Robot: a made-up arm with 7 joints. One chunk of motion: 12 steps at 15 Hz.
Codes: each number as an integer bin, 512 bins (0 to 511) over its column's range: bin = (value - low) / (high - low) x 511, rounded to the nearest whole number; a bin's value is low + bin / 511 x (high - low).
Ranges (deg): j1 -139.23..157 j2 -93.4..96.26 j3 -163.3..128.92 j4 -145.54..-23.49 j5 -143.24..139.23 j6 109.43..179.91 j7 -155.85..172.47
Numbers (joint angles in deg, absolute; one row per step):
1: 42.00 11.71 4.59 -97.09 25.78 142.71 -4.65
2: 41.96 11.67 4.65 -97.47 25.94 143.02 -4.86
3: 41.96 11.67 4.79 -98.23 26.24 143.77 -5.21
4: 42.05 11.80 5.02 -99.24 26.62 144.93 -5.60
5: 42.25 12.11 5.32 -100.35 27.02 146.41 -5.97
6: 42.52 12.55 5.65 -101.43 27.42 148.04 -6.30
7: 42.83 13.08 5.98 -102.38 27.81 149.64 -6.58
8: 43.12 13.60 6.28 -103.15 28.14 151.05 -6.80
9: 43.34 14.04 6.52 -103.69 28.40 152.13 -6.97
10: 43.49 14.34 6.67 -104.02 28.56 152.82 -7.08
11: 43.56 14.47 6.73 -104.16 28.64 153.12 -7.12
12: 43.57 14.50 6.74 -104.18 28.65 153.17 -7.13
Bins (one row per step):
1: 313 283 294 203 306 241 235
2: 313 283 294 201 306 244 235
3: 313 283 294 198 307 249 234
4: 313 283 294 194 307 257 234
5: 313 284 295 189 308 268 233
6: 314 285 295 185 309 280 233
7: 314 287 296 181 309 292 232
8: 315 288 297 177 310 302 232
9: 315 289 297 175 311 310 232
10: 315 290 297 174 311 315 232
11: 315 291 297 173 311 317 231
12: 315 291 297 173 311 317 231

